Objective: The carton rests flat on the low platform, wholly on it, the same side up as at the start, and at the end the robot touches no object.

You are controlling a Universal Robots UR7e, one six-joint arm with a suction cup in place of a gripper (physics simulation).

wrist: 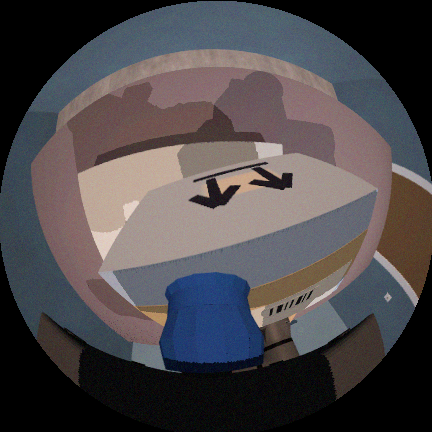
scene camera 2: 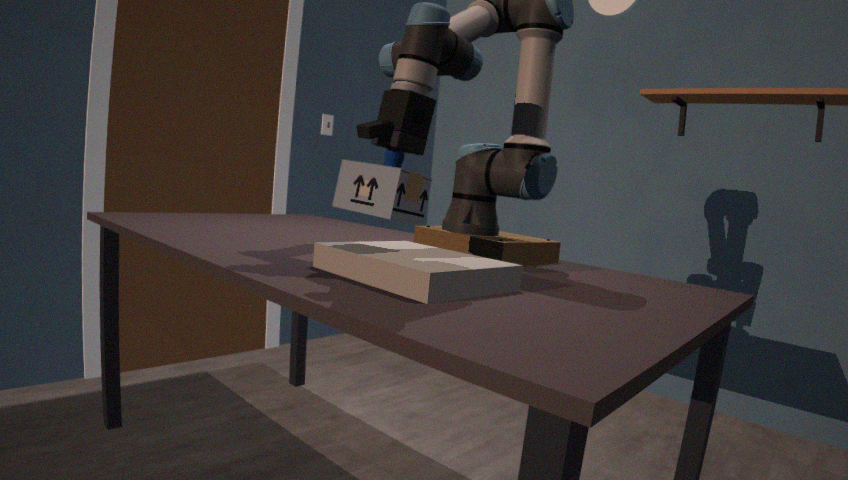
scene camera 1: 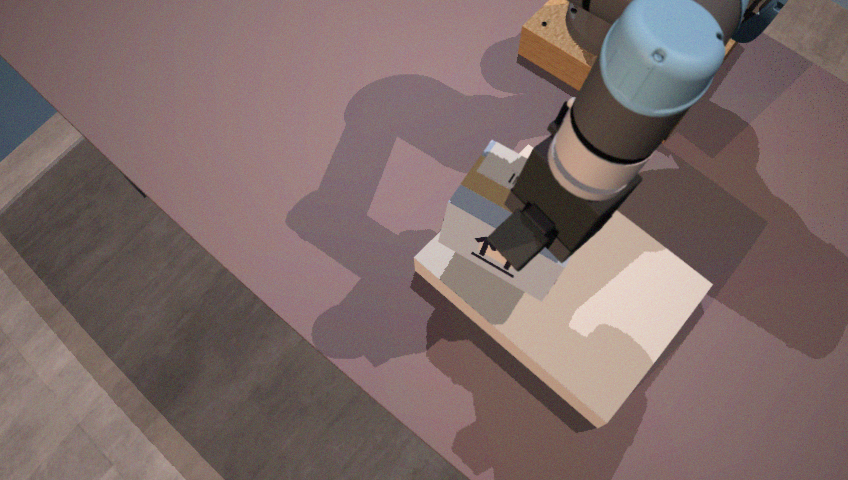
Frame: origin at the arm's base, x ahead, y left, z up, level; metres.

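Where they show: end effector, tool point: [wrist: 203, 274] [scene camera 2: 390, 174]; arm's base, origin of the base link: [wrist: 266, 326] [scene camera 2: 470, 231] [scene camera 1: 611, 24].
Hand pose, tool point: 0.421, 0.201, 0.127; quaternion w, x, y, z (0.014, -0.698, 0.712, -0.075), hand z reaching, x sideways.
Observation:
Things, the pixels of their centre, and the offset from my tool point, as dx, dy, dz. Level surfaces: height alone.
- carton, body centre: [wrist: 252, 248] [scene camera 1: 517, 221] [scene camera 2: 382, 192] -0.012, -0.038, -0.034
- low platform, body centre: [scene camera 1: 562, 277] [wrist: 178, 225] [scene camera 2: 414, 266] -0.052, +0.028, -0.166
- table, its level: dz -0.190
The carton [scene camera 1: 535, 279] [scene camera 2: 367, 189] [wrist: 240, 220], pale grey with black arrows pointing up on its sides and a tan tape band and barcode label on top, hangs in the air, slightly tilted, its top side up. My gripper's blue suction cup [scene camera 2: 393, 158] [wrist: 212, 320] is shut on the carton's top; in scene camera 1 the cup is hidden by the dark tool body. The low platform [scene camera 1: 618, 356] [scene camera 2: 371, 270] [wrist: 115, 200], a flat cream slab, lies on the table below. Scene camera 2 shows a gap between the carton's underside and the platform's height.
The wooden base block [scene camera 1: 553, 50] [scene camera 2: 517, 249] under the arm stands behind the platform. The table [scene camera 1: 208, 118] [scene camera 2: 565, 350] has its long edge on the platform's near side. A wall shelf [scene camera 2: 743, 95] is at the right, and a door [scene camera 2: 196, 118] at the left.

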